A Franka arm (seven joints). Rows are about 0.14 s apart.
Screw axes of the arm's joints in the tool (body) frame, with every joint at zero. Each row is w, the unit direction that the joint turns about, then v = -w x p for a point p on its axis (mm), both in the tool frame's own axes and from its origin. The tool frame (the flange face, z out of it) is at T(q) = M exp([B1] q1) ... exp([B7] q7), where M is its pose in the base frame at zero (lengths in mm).
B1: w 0 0 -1 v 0 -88 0
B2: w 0 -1 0 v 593 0 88
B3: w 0 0 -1 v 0 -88 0
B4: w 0 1 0 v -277 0 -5.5
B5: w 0 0 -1 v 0 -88 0
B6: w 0 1 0 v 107 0 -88
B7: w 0 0 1 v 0 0 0
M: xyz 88 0 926 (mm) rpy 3.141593 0 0 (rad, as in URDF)
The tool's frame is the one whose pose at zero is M.
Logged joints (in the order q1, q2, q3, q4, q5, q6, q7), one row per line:
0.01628 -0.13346 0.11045 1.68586 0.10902 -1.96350 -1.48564
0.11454 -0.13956 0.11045 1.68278 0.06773 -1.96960 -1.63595
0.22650 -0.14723 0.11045 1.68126 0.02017 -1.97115 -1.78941
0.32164 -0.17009 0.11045 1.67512 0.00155 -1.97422 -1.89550
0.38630 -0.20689 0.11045 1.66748 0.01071 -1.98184 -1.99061
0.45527 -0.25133 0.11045 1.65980 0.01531 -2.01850 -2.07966
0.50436 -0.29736 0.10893 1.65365 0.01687 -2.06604 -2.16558
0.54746 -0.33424 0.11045 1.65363 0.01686 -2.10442 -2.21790
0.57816 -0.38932 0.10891 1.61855 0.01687 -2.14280 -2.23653
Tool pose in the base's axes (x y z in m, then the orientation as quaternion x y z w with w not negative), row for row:
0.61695 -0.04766 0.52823 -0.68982 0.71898 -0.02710 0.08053
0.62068 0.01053 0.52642 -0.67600 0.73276 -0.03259 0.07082
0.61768 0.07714 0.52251 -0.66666 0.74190 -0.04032 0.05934
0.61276 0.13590 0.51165 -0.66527 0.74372 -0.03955 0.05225
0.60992 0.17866 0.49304 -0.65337 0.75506 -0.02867 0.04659
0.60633 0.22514 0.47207 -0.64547 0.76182 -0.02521 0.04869
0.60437 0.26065 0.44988 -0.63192 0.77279 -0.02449 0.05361
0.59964 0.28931 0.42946 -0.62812 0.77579 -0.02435 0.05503
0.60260 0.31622 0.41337 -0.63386 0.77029 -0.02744 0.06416
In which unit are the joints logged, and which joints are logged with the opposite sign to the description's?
The joints are logged in radians. Opposite sign: q2, q3, q4, q6, q7.
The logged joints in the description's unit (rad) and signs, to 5 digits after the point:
0.01628 0.13346 -0.11045 -1.68586 0.10902 1.96350 1.48564
0.11454 0.13956 -0.11045 -1.68278 0.06773 1.96960 1.63595
0.22650 0.14723 -0.11045 -1.68126 0.02017 1.97115 1.78941
0.32164 0.17009 -0.11045 -1.67512 0.00155 1.97422 1.89550
0.38630 0.20689 -0.11045 -1.66748 0.01071 1.98184 1.99061
0.45527 0.25133 -0.11045 -1.65980 0.01531 2.01850 2.07966
0.50436 0.29736 -0.10893 -1.65365 0.01687 2.06604 2.16558
0.54746 0.33424 -0.11045 -1.65363 0.01686 2.10442 2.21790
0.57816 0.38932 -0.10891 -1.61855 0.01687 2.14280 2.23653

